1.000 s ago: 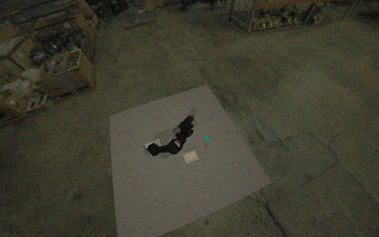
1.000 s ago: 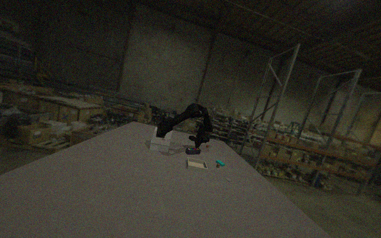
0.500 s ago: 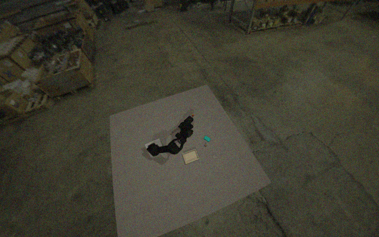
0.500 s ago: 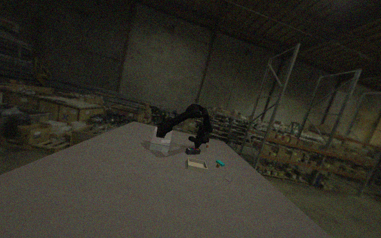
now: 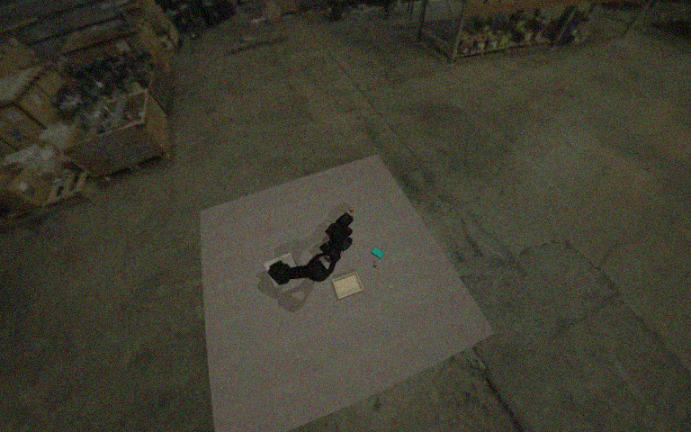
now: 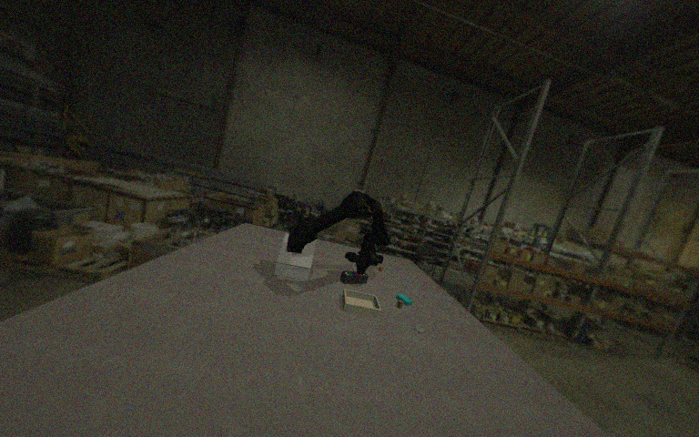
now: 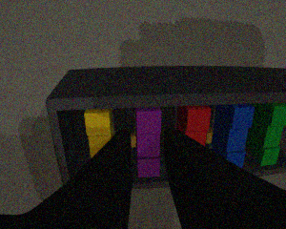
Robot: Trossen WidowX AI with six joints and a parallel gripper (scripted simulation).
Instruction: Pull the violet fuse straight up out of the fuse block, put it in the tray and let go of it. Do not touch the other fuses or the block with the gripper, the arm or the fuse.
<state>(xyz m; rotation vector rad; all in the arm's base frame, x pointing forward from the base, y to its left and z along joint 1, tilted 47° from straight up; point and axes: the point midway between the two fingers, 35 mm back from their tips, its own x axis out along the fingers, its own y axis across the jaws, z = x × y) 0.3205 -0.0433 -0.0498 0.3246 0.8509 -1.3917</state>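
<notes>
My gripper tip is 10 mm above the violet fuse. From my gripper tip the other things lie so: yellow fuse: 20 mm ahead, 10 mm to the left, 10 mm below; blue fuse: 30 mm behind, 10 mm to the right, 10 mm below; red fuse: 20 mm behind, 10 mm to the right, 10 mm below.
</notes>
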